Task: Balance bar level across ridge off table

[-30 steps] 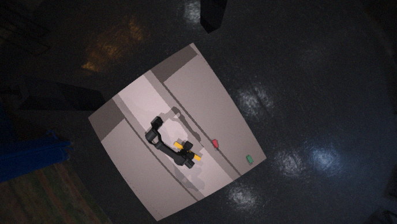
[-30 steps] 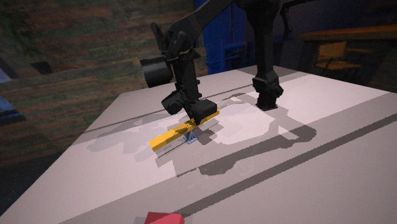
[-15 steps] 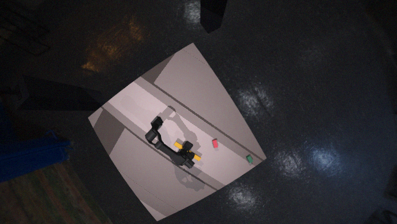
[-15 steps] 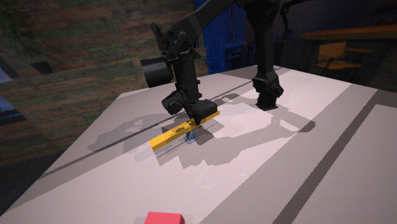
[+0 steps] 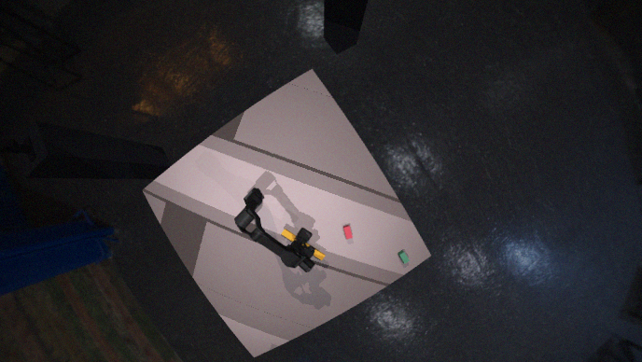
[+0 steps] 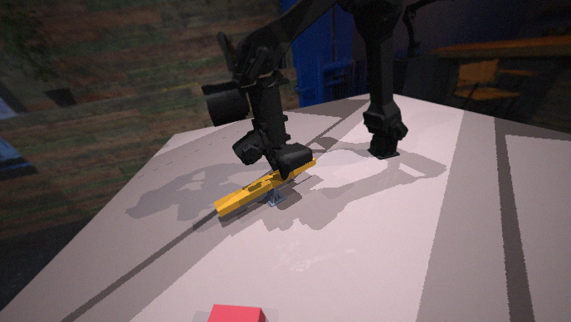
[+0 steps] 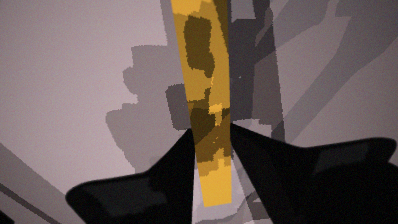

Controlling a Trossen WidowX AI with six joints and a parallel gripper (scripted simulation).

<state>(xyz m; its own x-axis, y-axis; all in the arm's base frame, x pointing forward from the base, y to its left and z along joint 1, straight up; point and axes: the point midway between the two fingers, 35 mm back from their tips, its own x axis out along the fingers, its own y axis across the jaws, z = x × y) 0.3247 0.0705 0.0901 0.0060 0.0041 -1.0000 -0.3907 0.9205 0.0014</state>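
Right now the yellow bar is 30 mm ahead of my gripper tip and 10 mm to the left of it. Also, from my gripper tip: green block: 430 mm to the left, 420 mm ahead, 40 mm below; then red block: 240 mm to the left, 110 mm ahead, 40 mm below.
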